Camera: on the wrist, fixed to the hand. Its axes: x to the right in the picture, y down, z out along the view.
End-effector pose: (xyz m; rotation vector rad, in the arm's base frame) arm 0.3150 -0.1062 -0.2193 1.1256 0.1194 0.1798
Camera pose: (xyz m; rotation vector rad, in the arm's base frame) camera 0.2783 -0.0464 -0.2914 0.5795 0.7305 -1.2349
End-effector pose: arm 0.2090 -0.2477 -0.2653 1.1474 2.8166 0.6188
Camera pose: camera 0.1850 -0.3191 -0.1987 -0.9432 2.3769 0.5147
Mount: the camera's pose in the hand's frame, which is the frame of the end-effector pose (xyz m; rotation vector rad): -0.0235 -0.0371 -0.0905 -0.2250 -0.1828 -1.5308
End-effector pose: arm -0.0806 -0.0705 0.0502 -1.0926 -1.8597 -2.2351
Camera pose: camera -0.1234 -0.1484 0.0031 -0.2392 1.4024 1.3055
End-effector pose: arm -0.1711 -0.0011 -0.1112 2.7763 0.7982 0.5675
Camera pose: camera -0.2442 0.0245 -0.0470 1.2809 2.1347 0.0484
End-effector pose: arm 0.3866 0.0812 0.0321 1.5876 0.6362 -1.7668
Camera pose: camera 0.4194 0.1760 0.0397 -0.5031 -1.8258 2.1241
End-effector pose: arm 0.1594 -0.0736 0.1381 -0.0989 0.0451 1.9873
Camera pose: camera 0.2072 -0.0869 0.0506 -0.0587 -0.2939 0.4569
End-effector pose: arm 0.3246 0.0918 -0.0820 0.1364 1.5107 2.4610
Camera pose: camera 0.3344 0.0235 -0.1552 -0.5917 0.6749 1.2458
